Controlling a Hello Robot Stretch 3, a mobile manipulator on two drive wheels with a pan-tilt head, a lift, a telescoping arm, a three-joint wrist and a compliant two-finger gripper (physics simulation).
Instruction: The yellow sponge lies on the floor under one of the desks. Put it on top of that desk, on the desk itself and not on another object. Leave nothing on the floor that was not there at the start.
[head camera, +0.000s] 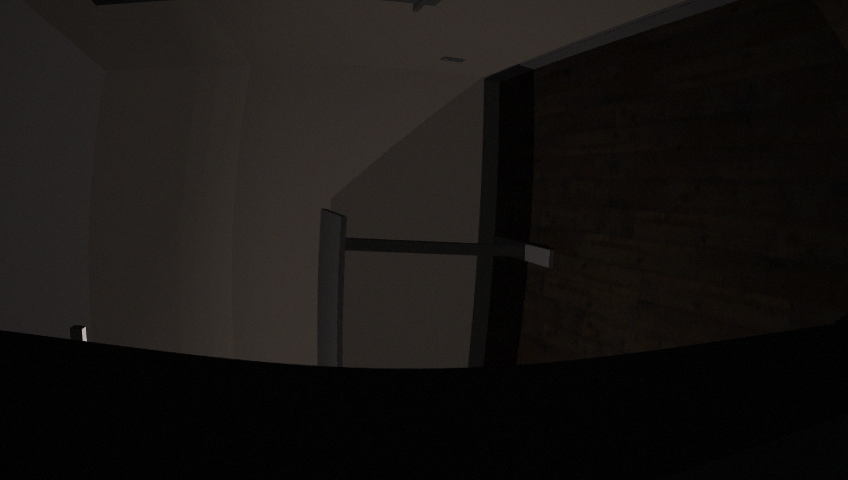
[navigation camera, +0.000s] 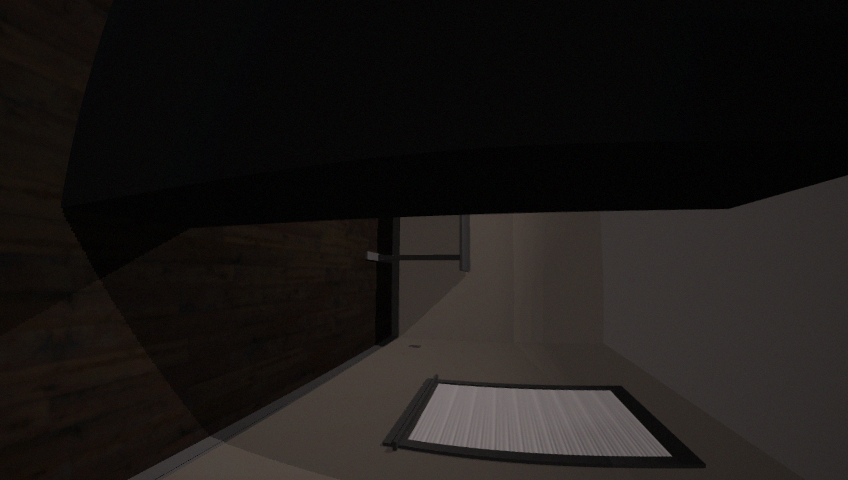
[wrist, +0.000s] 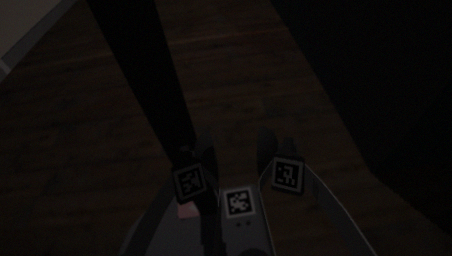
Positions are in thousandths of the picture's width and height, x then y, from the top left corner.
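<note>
What I can see here is a blinded window (navigation camera: 613, 882).
</note>
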